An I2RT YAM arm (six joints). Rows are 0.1 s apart.
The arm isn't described. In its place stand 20 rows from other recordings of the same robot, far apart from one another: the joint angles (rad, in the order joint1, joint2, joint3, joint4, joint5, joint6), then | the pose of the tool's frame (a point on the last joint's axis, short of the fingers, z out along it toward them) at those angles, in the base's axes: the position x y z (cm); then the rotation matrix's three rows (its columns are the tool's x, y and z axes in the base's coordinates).
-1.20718, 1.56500, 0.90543, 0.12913, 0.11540, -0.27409 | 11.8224, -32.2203, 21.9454; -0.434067, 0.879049, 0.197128; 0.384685, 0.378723, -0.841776; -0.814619, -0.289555, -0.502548
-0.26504, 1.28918, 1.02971, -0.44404, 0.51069, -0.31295 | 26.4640, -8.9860, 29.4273; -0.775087, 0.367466, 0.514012; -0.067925, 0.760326, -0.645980; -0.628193, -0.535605, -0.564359
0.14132, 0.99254, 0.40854, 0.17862, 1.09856, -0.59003 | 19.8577, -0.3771, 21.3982; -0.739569, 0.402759, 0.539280; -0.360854, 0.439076, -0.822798; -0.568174, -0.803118, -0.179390
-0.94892, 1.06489, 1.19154, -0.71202, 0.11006, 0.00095 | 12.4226, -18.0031, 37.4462; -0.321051, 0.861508, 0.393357; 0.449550, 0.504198, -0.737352; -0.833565, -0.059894, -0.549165
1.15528, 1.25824, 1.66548, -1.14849, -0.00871, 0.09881 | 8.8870, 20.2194, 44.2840; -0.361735, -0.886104, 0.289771; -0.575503, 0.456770, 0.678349; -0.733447, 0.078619, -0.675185
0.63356, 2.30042, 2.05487, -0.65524, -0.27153, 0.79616 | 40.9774, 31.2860, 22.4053; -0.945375, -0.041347, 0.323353; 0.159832, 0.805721, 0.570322; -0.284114, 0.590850, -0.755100
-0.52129, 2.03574, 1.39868, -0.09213, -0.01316, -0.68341 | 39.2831, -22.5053, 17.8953; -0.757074, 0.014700, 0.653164; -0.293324, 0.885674, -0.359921; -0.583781, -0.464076, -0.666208
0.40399, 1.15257, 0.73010, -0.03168, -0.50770, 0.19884 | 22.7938, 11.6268, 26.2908; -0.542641, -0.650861, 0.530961; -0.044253, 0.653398, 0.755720; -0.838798, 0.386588, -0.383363
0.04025, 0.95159, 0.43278, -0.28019, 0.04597, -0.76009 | 18.5614, 0.5838, 18.0591; -0.513364, -0.499292, 0.697972; -0.709491, 0.704488, -0.017883; -0.482784, -0.504385, -0.715902
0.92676, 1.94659, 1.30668, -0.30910, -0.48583, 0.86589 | 23.3294, 33.8398, 17.5174; -0.979241, -0.192287, -0.064131; -0.182438, 0.698197, 0.692270; -0.088338, 0.689599, -0.718784
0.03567, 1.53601, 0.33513, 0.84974, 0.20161, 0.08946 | 25.7661, 0.2062, 13.3156; -0.328709, 0.183068, 0.926519; 0.075857, 0.982981, -0.167311; -0.941380, 0.015286, -0.337002
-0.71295, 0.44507, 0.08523, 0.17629, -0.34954, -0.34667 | 11.2208, -8.0905, 17.7435; -0.252105, 0.291499, 0.922752; -0.204020, 0.916108, -0.345141; -0.945949, -0.275272, -0.171484
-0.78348, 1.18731, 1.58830, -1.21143, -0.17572, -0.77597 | 14.5039, -13.5699, 43.0179; -0.793313, 0.075493, 0.604116; -0.183134, 0.916735, -0.355047; -0.580618, -0.392297, -0.713432
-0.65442, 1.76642, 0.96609, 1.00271, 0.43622, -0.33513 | 29.9558, -24.8780, 25.9805; -0.138849, 0.883570, 0.447242; -0.269190, 0.400937, -0.875663; -0.953026, -0.241978, 0.182179
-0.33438, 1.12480, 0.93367, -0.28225, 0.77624, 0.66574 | 22.4689, -10.4466, 31.8726; 0.169755, 0.913397, 0.369984; 0.407583, 0.276747, -0.870222; -0.897251, 0.298524, -0.325307
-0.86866, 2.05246, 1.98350, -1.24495, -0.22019, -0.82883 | 27.6211, -31.4471, 28.5268; -0.944879, 0.018767, 0.326882; 0.003155, 0.998831, -0.048227; -0.327405, -0.044537, -0.943834
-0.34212, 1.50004, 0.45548, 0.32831, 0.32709, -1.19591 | 23.8760, -9.7169, 12.4407; -0.734551, -0.375630, 0.565099; -0.673834, 0.501856, -0.542300; -0.079895, -0.779130, -0.621751
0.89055, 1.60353, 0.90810, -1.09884, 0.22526, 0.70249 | 15.1539, 17.4660, 16.0454; -0.977858, -0.205832, 0.037771; -0.207331, 0.928379, -0.308427; 0.028418, -0.309429, -0.950498
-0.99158, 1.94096, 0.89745, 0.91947, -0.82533, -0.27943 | 23.4288, -31.0423, 16.5946; -0.111589, 0.143359, 0.983360; -0.171176, 0.971976, -0.161124; -0.978901, -0.186307, -0.083923
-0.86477, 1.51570, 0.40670, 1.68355, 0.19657, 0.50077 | 16.3248, -20.2178, 24.3687; 0.718673, 0.578683, 0.385533; -0.117161, 0.647293, -0.753183; -0.685407, 0.496123, 0.532991
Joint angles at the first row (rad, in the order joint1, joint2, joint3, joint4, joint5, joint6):
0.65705 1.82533 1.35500 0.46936 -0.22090 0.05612
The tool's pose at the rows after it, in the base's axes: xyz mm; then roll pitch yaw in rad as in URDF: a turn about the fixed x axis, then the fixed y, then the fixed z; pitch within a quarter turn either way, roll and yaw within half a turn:
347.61, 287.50, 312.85, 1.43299, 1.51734, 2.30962
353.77, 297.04, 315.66, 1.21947, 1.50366, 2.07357
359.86, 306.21, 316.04, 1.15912, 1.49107, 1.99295
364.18, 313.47, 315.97, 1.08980, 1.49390, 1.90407
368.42, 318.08, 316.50, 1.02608, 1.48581, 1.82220
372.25, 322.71, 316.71, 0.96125, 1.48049, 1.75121
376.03, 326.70, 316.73, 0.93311, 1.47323, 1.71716
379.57, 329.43, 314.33, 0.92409, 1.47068, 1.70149
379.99, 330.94, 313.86, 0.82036, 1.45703, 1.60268
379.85, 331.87, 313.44, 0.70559, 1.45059, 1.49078
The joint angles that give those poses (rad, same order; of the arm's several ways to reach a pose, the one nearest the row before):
0.67526 1.86220 1.40491 0.46478 -0.20117 0.05445
0.68558 1.90109 1.46087 0.46364 -0.16775 0.06696
0.69466 1.94084 1.51281 0.46021 -0.13793 0.07752
0.70254 1.97122 1.55347 0.45352 -0.11045 0.07214
0.70572 1.99525 1.58615 0.45327 -0.08871 0.07665
0.70850 2.01869 1.61758 0.45293 -0.07944 0.07822
0.71021 2.04062 1.64708 0.45171 -0.07144 0.08264
0.71022 2.05987 1.66513 0.45512 -0.06465 0.08390
0.71177 2.06707 1.66648 0.47826 -0.06711 0.08859
0.71329 2.07086 1.66438 0.49810 -0.06804 0.08442

